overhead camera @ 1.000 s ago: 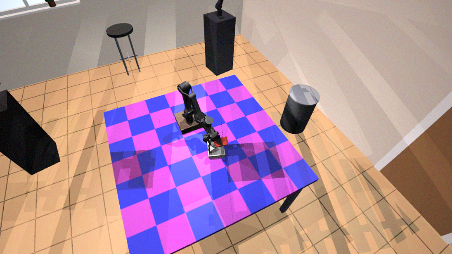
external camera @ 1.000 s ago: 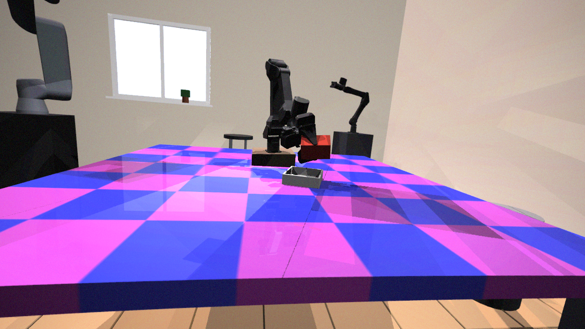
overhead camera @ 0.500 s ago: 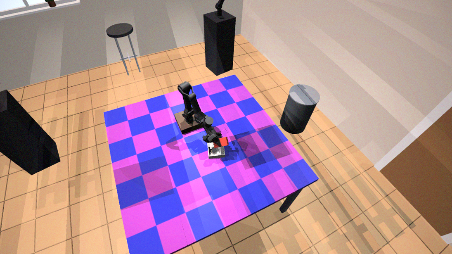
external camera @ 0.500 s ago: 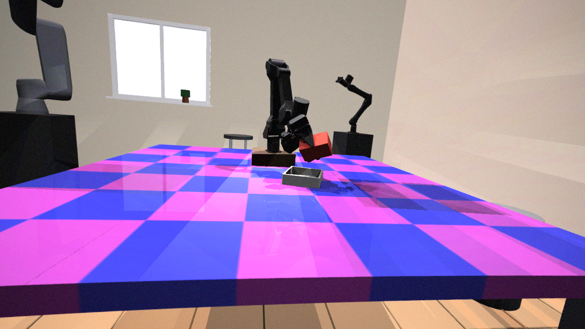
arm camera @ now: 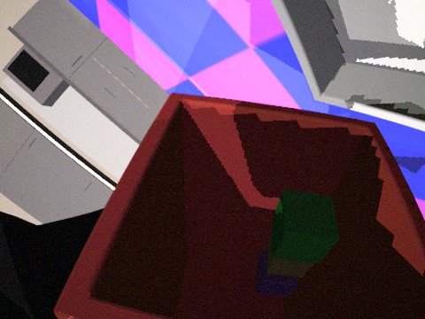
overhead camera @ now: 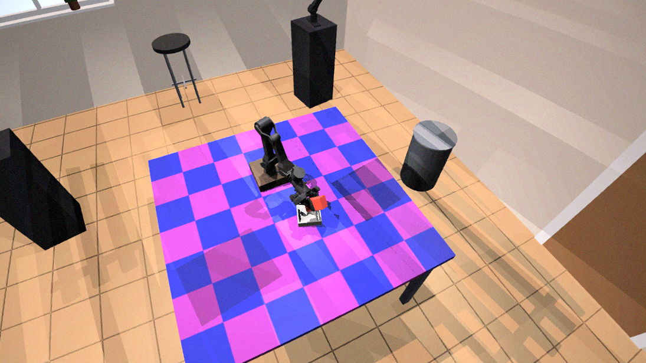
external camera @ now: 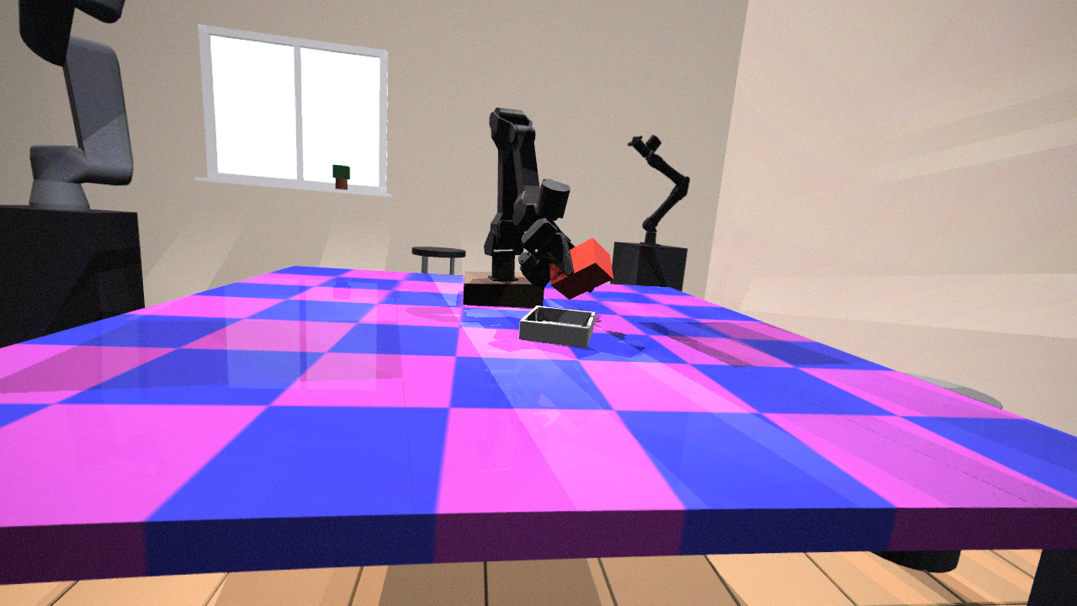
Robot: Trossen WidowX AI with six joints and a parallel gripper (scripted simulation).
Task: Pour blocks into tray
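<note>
Right now my gripper tip is 3 cm below the red square cup, 2 cm to the right of it and 1 cm past it. Also, from my gripper tip: green block (2 cm behind, 1 cm to the left, 1 cm below); then white shallow tray (11 cm below, 6 cm behind, 1 cm to the right).
</note>
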